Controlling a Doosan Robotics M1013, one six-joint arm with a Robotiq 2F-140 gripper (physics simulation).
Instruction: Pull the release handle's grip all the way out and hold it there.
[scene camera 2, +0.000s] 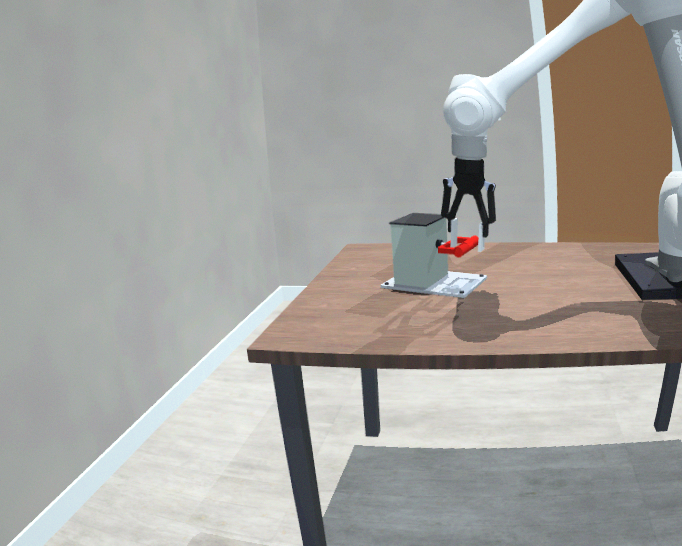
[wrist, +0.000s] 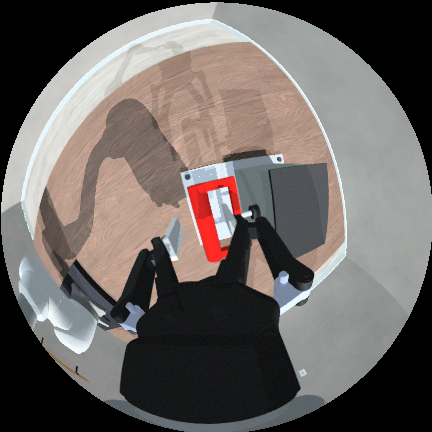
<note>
I see my gripper (scene camera 2: 467, 248) and a base plate (wrist: 206, 173).
My gripper is seen too in the wrist view (wrist: 201, 219).
</note>
